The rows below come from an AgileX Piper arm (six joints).
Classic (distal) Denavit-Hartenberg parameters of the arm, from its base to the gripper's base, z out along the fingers. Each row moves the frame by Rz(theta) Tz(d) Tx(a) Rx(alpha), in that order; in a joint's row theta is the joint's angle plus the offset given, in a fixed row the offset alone. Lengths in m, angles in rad.
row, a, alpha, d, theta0
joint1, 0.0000, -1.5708, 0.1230, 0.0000
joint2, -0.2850, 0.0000, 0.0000, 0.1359
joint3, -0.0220, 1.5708, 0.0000, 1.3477
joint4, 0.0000, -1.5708, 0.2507, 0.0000
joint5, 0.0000, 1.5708, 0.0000, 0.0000
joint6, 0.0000, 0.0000, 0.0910, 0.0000
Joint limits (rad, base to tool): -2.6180..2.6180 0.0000..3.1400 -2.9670..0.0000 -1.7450..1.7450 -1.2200..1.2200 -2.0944..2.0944
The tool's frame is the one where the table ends.
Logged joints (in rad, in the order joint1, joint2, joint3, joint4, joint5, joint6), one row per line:
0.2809 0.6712 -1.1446 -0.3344 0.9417 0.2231
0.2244 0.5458 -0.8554 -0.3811 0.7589 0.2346
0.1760 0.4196 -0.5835 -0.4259 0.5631 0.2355
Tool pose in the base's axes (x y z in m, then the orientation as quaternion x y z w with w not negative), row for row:
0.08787 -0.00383 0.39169 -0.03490 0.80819 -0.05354 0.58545
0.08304 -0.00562 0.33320 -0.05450 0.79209 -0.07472 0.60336
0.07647 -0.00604 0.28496 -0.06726 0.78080 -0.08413 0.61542
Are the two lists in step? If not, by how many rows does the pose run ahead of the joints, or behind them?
The pose runs 1 row ahead of the joints: the pose in row i belongs to the joints in row i + 1.
